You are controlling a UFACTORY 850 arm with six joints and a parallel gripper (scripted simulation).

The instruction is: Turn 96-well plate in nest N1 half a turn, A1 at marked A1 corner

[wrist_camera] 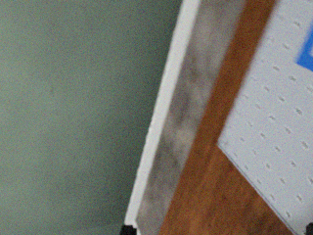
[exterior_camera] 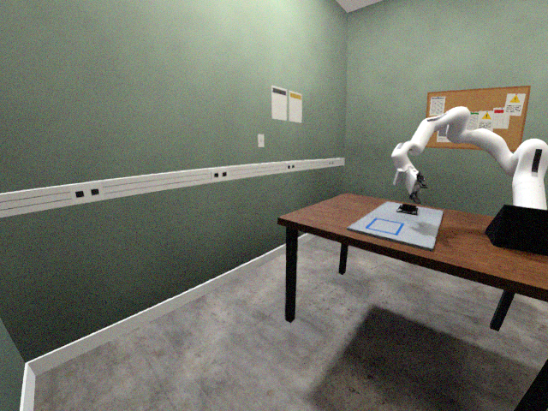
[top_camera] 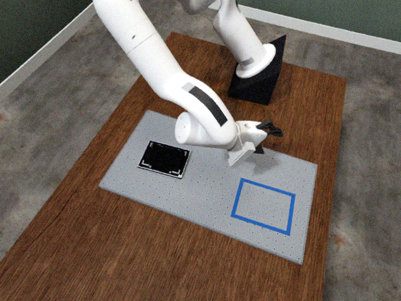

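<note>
Now: hand 330 mm to the left of the black 96-well plate, 150 mm above it and 60 mm short of it. Also, from my hand: plate nest N1 (330 mm to the right, 170 mm below, 60 mm ahead).
</note>
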